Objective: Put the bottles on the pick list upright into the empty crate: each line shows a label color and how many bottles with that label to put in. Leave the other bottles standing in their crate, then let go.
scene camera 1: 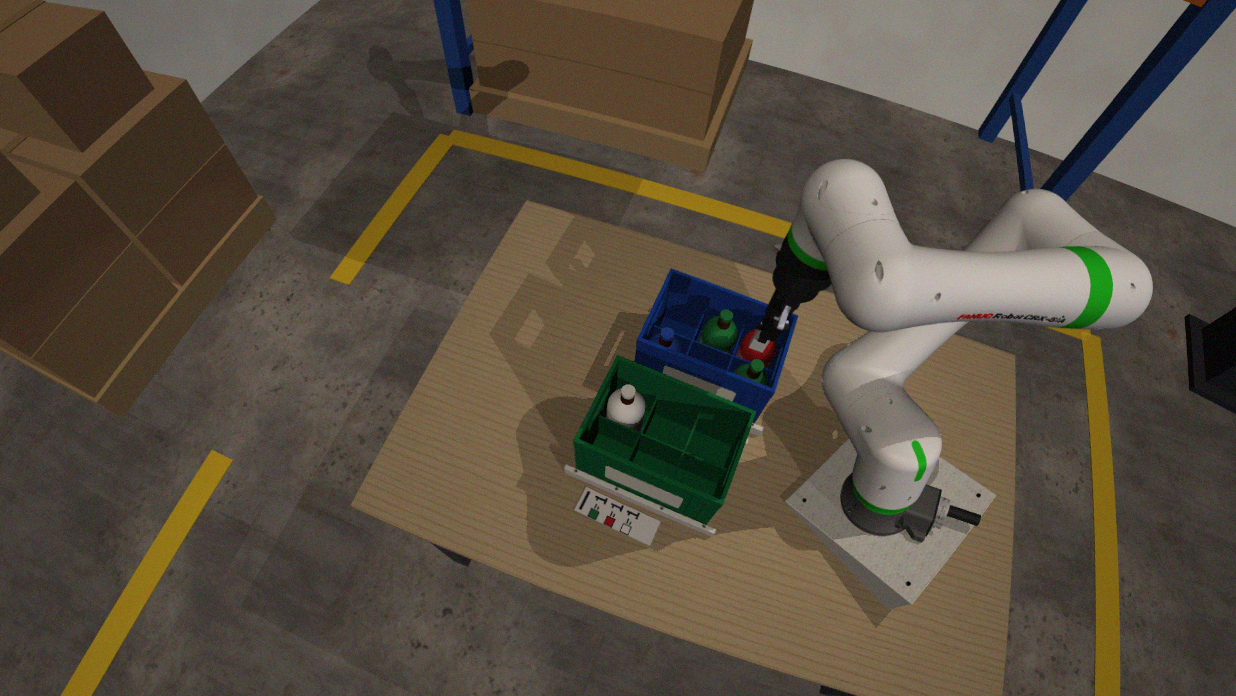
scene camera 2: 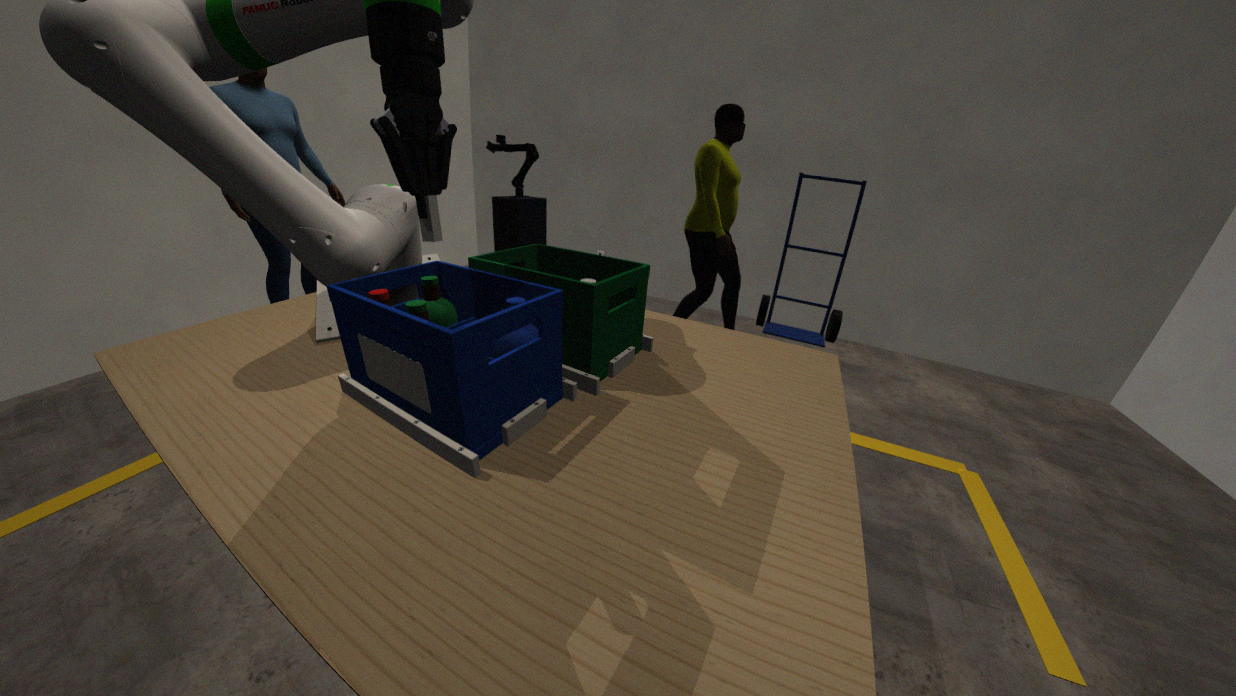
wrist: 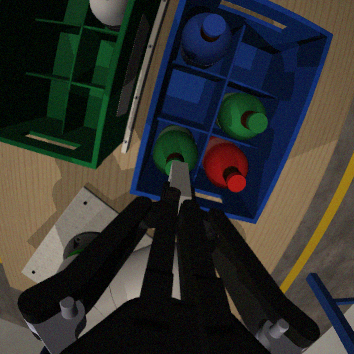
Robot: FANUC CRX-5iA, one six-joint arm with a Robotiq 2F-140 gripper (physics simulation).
Labels:
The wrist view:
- gripper: 176,173
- red bottle: 225,165
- blue bottle: 205,39
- green bottle: 242,116
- green bottle: 174,142

